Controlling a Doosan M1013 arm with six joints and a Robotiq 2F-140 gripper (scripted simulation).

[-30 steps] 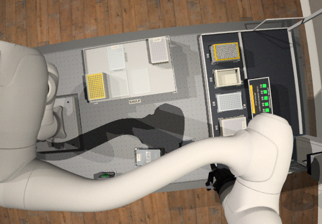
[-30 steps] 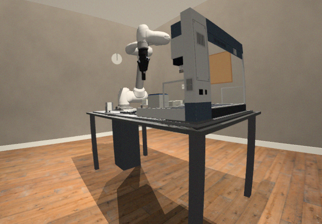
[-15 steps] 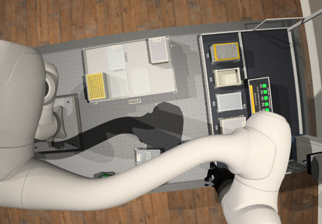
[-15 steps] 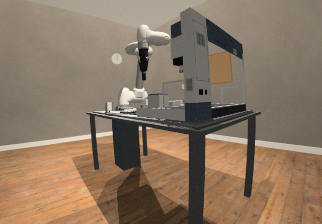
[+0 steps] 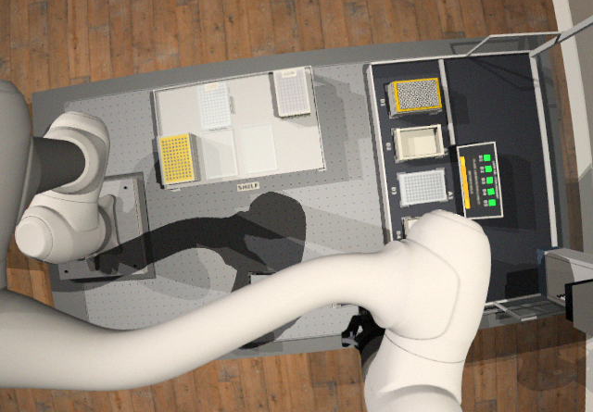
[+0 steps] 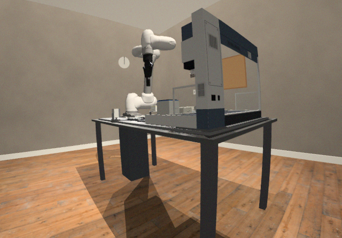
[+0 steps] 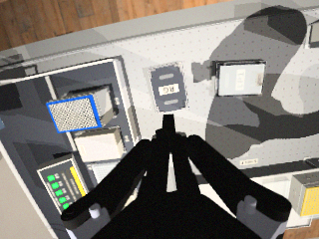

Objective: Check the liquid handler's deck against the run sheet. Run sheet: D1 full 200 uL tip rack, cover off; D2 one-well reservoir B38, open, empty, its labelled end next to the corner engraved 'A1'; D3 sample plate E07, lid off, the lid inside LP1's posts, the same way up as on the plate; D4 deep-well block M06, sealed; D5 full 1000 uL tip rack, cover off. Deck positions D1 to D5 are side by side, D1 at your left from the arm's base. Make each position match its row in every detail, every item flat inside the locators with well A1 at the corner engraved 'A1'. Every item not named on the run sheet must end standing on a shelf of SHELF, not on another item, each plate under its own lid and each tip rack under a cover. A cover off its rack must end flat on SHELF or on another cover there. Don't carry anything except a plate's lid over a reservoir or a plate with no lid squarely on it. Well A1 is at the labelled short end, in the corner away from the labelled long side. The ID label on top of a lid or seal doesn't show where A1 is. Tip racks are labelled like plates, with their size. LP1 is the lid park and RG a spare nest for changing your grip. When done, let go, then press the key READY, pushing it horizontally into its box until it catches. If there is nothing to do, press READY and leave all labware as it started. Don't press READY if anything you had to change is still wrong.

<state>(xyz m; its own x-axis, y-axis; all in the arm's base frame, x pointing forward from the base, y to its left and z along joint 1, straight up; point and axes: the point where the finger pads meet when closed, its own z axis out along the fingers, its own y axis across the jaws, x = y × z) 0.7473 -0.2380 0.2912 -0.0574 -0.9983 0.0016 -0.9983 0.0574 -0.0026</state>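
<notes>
The READY key box lies 45 cm behind my hand, 8 cm to the right of it and 24 cm below it. Also, from my hand: RG nest: 1 cm to the right, 30 cm below; then deep-well block: 23 cm ahead, 12 cm to the left, 23 cm below; then blue-framed tip rack: 24 cm ahead, 18 cm below.
</notes>
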